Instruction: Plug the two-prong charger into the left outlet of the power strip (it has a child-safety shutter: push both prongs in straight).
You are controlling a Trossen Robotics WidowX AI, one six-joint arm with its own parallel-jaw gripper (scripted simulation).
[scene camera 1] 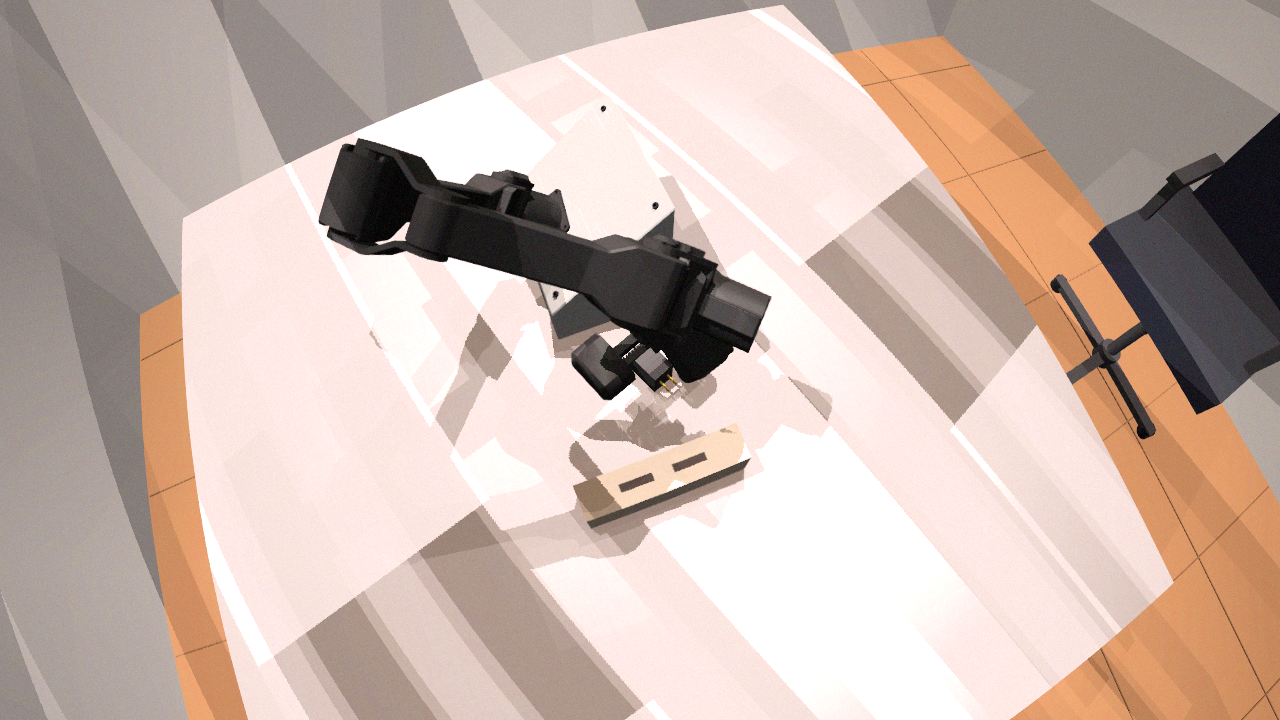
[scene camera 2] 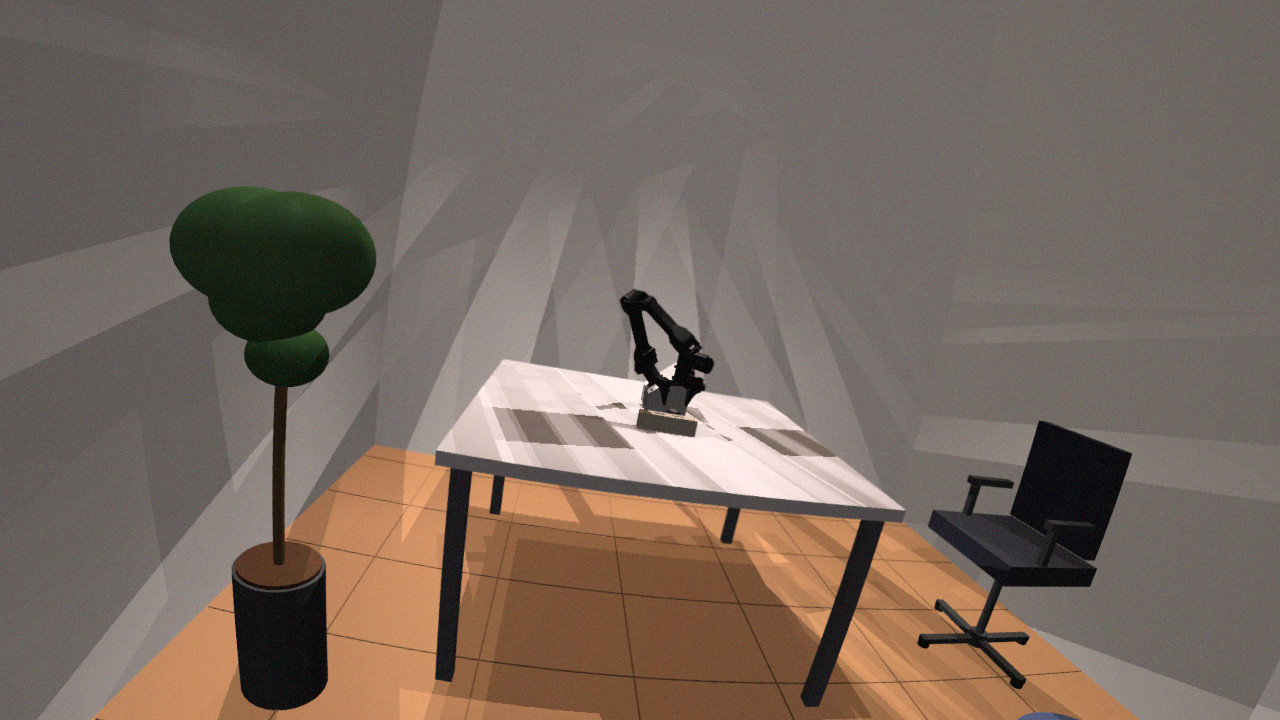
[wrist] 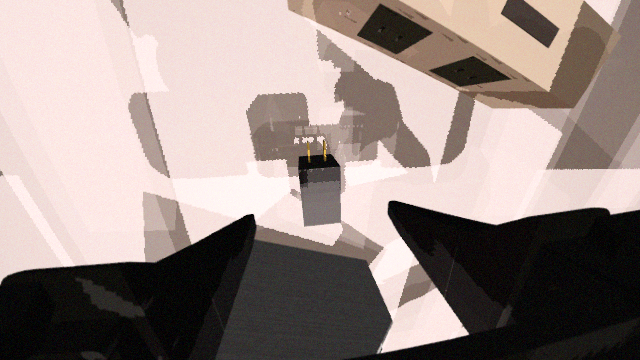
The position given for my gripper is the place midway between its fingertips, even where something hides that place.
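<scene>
Scene camera 1: my gripper (scene camera 1: 649, 351), open and holding nothing. Scene camera 2: the gripper (scene camera 2: 674, 405). Wrist view: the gripper (wrist: 323, 213) and a black two-prong charger (wrist: 319, 175).
</scene>
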